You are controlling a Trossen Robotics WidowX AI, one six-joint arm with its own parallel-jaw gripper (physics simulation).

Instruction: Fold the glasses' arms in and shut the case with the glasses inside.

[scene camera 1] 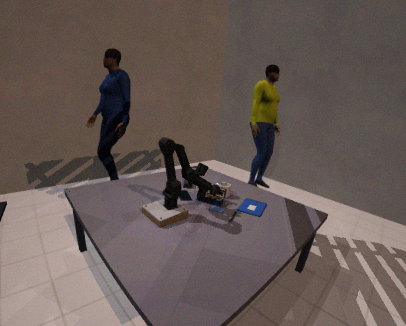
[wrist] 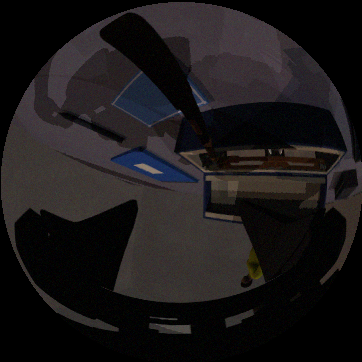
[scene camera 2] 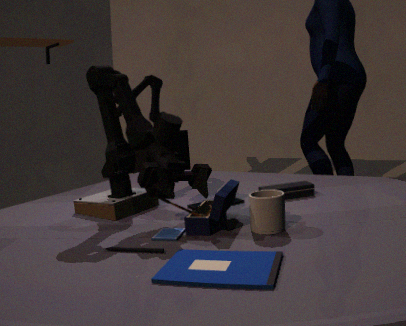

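Pixels of known places: gripper, fingertip midpoint: [scene camera 1: 219,193] [wrist: 189,205] [scene camera 2: 190,197]; arm's base, origin of the base link: [scene camera 1: 170,206] [scene camera 2: 121,195].
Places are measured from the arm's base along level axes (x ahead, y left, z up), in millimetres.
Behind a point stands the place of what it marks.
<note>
The navy glasses case [scene camera 1: 210,201] @(z -28, x 291, y -3 mm) [scene camera 2: 198,226] @(z -26, x 347, y -46 mm) [wrist: 250,122] @(z -24, x 289, y 1 mm) stands open, its raised lid [scene camera 2: 226,201] @(z 23, x 385, y 13 mm) leaning back. The brown glasses [wrist: 275,162] @(z -11, x 320, y 38 mm) lie in the case. One of their arms [scene camera 2: 176,204] [wrist: 167,80] sticks up and out past the case's edge, large and dark in the wrist view; the other seems to lie along the frame, but shadow makes this unclear. My gripper [scene camera 1: 216,192] @(z 39, x 324, y -38 mm) [scene camera 2: 181,177] [wrist: 189,205] @(z 39, x 324, y -38 mm) is open and empty, low above the case. In scene camera 2, one finger is close to the raised arm's upper end; contact cannot be told.
A beige mug [scene camera 1: 227,189] @(z 17, x 455, y 22 mm) [scene camera 2: 267,214] @(z 1, x 488, y 26 mm) stands behind the lid. A light-blue square [scene camera 1: 217,208] @(z -43, x 288, y -78 mm) [scene camera 2: 169,233] @(z -43, x 288, y -83 mm) [wrist: 142,100] @(z -43, x 285, y -91 mm), a dark pen [scene camera 1: 232,216] @(z -40, x 298, y -203 mm) [scene camera 2: 137,249] @(z -41, x 313, y -201 mm) [wrist: 92,126] @(z -42, x 307, y -196 mm) and a blue book [scene camera 1: 259,211] @(z -40, x 498, y -244 mm) [scene camera 2: 250,260] @(z -40, x 548, y -126 mm) [wrist: 125,159] @(z -40, x 441, y -217 mm) lie nearby. A black box [scene camera 2: 295,190] @(z -24, x 382, y 345 mm) lies farther back.
</note>
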